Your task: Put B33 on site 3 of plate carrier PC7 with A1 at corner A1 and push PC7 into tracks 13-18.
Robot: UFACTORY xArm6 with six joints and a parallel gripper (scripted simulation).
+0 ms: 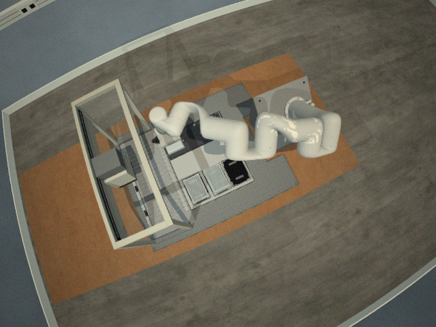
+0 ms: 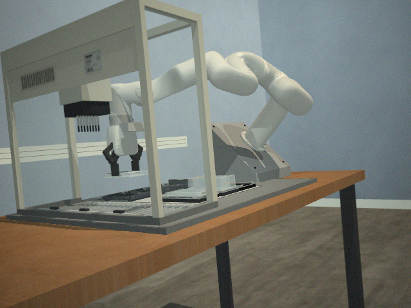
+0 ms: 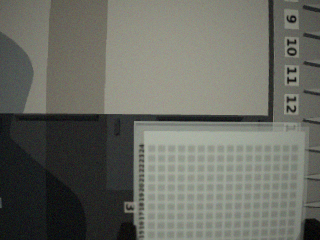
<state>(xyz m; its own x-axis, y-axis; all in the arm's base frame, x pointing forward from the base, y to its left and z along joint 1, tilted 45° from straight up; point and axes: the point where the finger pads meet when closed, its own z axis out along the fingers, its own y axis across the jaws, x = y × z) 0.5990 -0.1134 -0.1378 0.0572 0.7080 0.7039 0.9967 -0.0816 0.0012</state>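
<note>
My gripper is now 11 cm past the plate carrier PC7, 1 cm to the right of it and 8 cm above it. Also, from my hand: 384-well plate B33: 1 cm below; 96-well plate B38: 1 cm ahead, 26 cm to the left, 7 cm below; deep-well block B83: 10 cm behind, 27 cm to the left, 6 cm below.
</note>
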